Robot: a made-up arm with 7 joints.
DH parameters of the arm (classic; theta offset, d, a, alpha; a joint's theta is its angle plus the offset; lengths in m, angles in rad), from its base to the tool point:
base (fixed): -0.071 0 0 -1.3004
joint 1: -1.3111 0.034 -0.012 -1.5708
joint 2: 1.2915 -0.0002 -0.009 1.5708
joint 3: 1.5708 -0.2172 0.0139 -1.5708
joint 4: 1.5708 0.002 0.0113 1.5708
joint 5: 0 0.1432 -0.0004 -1.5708
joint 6: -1.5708 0 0.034 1.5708
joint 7: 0 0.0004 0 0
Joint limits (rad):
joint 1: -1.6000..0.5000
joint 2: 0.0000..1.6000
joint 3: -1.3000..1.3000
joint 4: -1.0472..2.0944
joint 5: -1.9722..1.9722
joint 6: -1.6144..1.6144
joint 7: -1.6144..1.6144
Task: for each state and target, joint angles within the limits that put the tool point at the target. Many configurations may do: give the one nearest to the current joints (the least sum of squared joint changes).
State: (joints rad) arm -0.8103 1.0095 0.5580 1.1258 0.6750 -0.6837 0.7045
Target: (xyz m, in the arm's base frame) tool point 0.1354 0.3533 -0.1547
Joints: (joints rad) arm -0.3569 0.9785 0.6134 1.1124 0.6587 -0.8188 0.7045
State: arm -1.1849 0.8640 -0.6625 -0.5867 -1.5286 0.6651 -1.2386
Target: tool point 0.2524 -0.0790 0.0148
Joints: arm -1.4450 0.4646 -0.7334 -0.2057 -1.4824 0.6241 -1.2386
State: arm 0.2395 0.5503 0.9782 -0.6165 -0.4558 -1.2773 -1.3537
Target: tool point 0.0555 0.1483 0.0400
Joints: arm 0.0610 1.1840 0.9493 -0.9194 -0.4203 -1.1406 -1.3537
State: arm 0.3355 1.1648 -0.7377 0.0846 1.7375 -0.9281 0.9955
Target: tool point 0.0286 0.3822 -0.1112
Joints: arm 0.1816 1.5513 -0.6016 0.7457 1.8527 -0.7573 0.9955
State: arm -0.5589 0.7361 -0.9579 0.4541 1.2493 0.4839 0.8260
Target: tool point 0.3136 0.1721 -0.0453
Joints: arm -1.0495 1.0443 -0.6788 0.3479 1.2672 0.5276 0.8260
